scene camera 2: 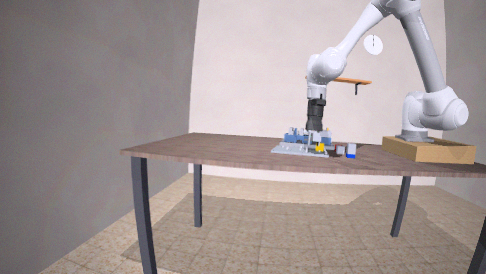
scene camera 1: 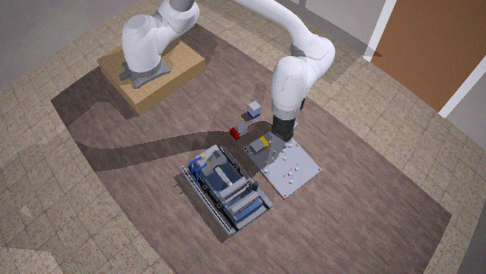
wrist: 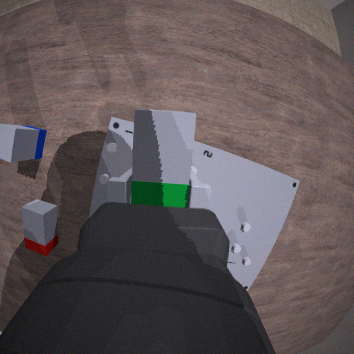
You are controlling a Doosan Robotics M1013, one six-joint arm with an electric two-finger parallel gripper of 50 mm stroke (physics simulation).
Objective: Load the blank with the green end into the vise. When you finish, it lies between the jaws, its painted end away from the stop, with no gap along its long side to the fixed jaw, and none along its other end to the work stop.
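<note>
My gripper (scene camera 1: 285, 137) (scene camera 2: 314, 136) (wrist: 162, 177) is shut on the grey blank with the green end (wrist: 162, 155). The fingers grip it at its green end; its grey part points away from the gripper in the wrist view. It is low over the numbered end of the pegged plate (scene camera 1: 305, 175) (scene camera 2: 289, 148) (wrist: 272, 200); whether it touches the plate cannot be told. In scene camera 1 the gripper body hides most of the blank. The blue and grey vise (scene camera 1: 216, 159) (scene camera 2: 294, 137) stands beside the plate, with no blank visible between its jaws. It does not show in the wrist view.
A yellow-ended blank (scene camera 1: 258, 146) (scene camera 2: 320, 147) lies on the plate's corner. A red-ended blank (scene camera 1: 241, 129) (scene camera 2: 340, 149) (wrist: 40, 222) and a blue-ended blank (scene camera 1: 254, 108) (scene camera 2: 351, 149) (wrist: 24, 142) are on the table near the plate. Small pegs stand up from the plate.
</note>
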